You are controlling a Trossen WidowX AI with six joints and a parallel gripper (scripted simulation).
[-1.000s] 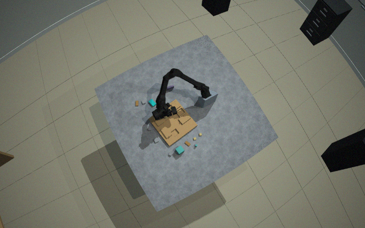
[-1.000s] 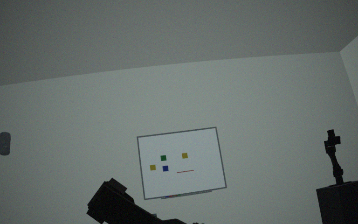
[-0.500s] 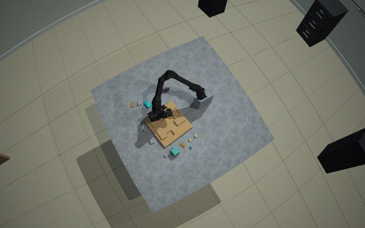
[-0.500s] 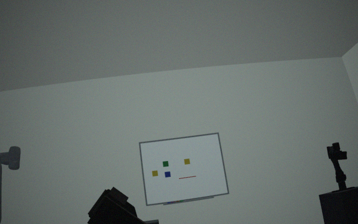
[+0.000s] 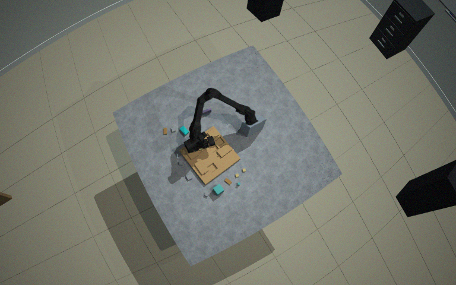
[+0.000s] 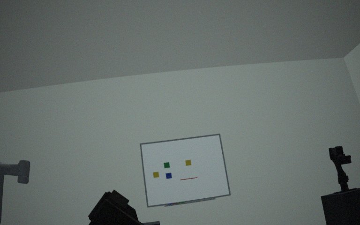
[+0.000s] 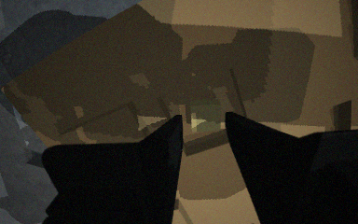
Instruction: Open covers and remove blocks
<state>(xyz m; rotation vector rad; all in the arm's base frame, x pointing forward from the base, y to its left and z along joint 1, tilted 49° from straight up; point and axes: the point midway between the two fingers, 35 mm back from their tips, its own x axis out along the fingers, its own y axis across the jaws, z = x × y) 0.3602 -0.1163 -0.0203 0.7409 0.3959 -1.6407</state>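
Now: the tan puzzle board 50 mm to the left of my gripper tip and 30 mm behind it. The rest, counted from my gripper tip: tiny teal cube: 340 mm to the left, 80 mm behind, 10 mm below; purple block: 210 mm to the right, 180 mm behind; orange block: 290 mm to the left, 30 mm behind, 20 mm below.
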